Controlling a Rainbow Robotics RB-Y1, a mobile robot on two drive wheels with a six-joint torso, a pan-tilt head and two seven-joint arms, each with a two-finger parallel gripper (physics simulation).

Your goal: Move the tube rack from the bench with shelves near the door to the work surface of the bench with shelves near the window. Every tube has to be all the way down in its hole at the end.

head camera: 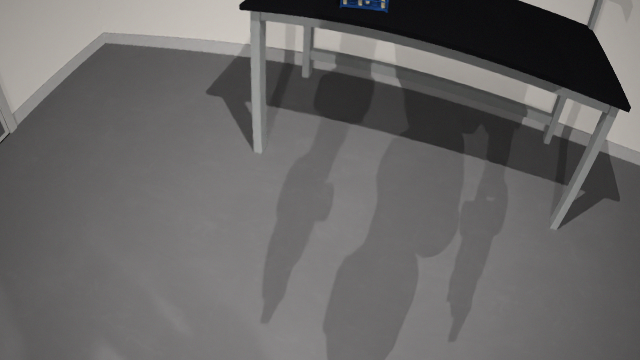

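Places are measured from the robot's base along level axes (x right, y ahead, z up), in metres.
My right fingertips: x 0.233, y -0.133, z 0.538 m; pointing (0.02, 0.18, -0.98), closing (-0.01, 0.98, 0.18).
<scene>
Behind a point stands the place of what it marks.
The lower part of the blue tube rack [364, 5] @[z 0.776, x 0.195, y 1.408 m] shows at the top edge of the head camera view, near the left front edge of the bench's black top [480, 35] @[z 0.763, x 0.620, y 1.303 m]. Pale lower ends of some tubes show in it; the tube tops are cut off, so how deep they sit is hidden. Neither my left nor my right gripper is in view. The other bench, near the window, does not show.
The bench's grey legs [258, 85] @[z 0.371, x -0.188, y 1.439 m] [584, 170] @[z 0.385, x 1.152, y 1.015 m] stand at its front corners, with a grey rear crossbar [430, 82] @[z 0.152, x 0.633, y 1.864 m] low behind them. A wall with a baseboard [175, 46] @[z 0.021, x -0.869, y 2.447 m] runs behind. Part of a door frame [7, 112] @[z 0.142, x -1.832, y 1.649 m] shows at the far left. Shadows of my arms and body fall on the grey floor [150, 200] @[z 0.001, x -0.657, y 1.139 m].
</scene>
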